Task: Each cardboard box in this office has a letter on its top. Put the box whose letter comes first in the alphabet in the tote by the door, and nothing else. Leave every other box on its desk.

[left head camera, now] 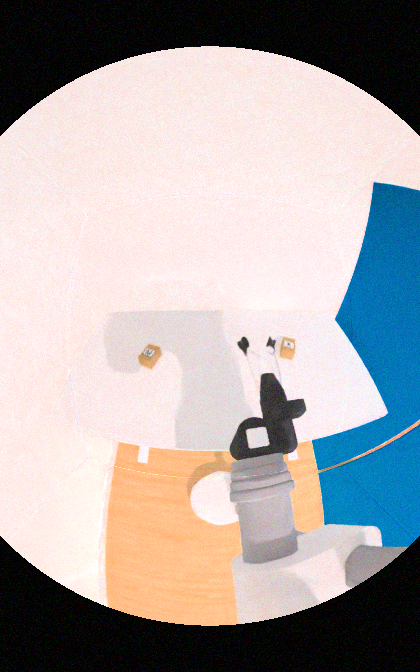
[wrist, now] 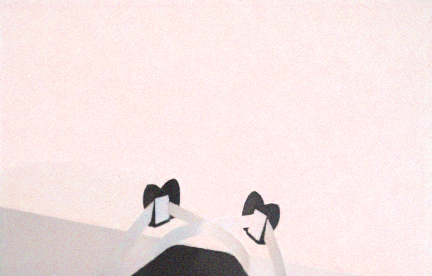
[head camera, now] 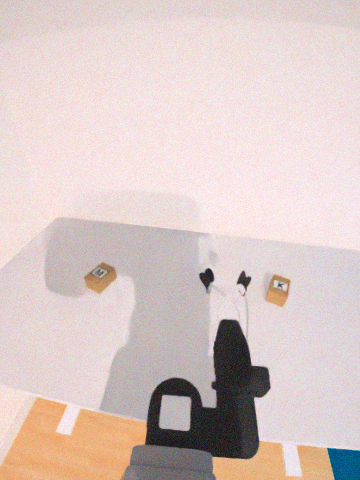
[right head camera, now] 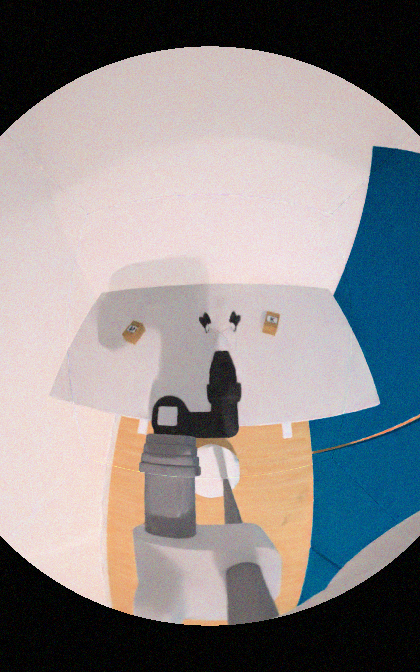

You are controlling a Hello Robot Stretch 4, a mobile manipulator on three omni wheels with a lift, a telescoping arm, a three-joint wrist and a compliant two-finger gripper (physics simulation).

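Note:
A cardboard box with the letter K sits on the right part of the white desk. A cardboard box with the letter M sits on the left part, turned at an angle. My gripper is open, with nothing between the fingers. In the head views it appears over the desk between the boxes, closer to the K box and left of it. The boxes do not show in the wrist view. The tote does not show.
A pale wall stands behind the desk. A blue panel is at the right. Wooden floor and white desk legs show in front of the desk, below the arm.

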